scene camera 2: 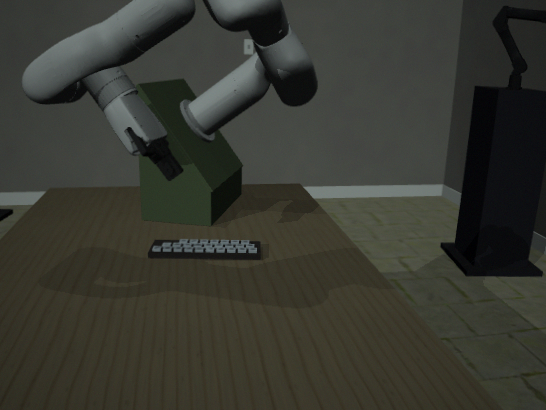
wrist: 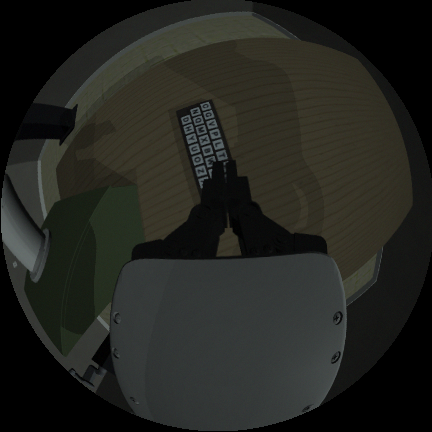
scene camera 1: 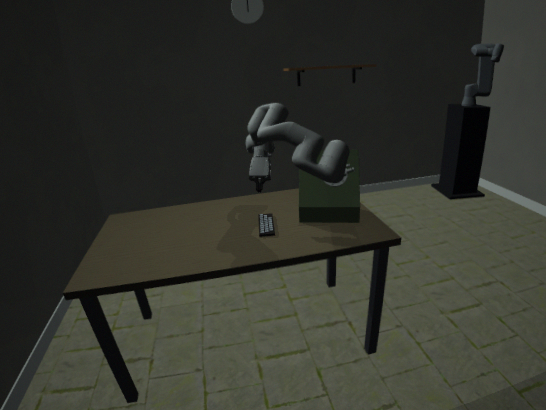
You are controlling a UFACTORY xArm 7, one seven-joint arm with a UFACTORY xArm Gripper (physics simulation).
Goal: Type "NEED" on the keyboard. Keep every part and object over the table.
In view: the gripper (scene camera 2: 176, 176) and a black keyboard (scene camera 2: 194, 248).
The black keyboard also shows in the wrist view (wrist: 203, 137). The gripper also shows in the wrist view (wrist: 225, 175).
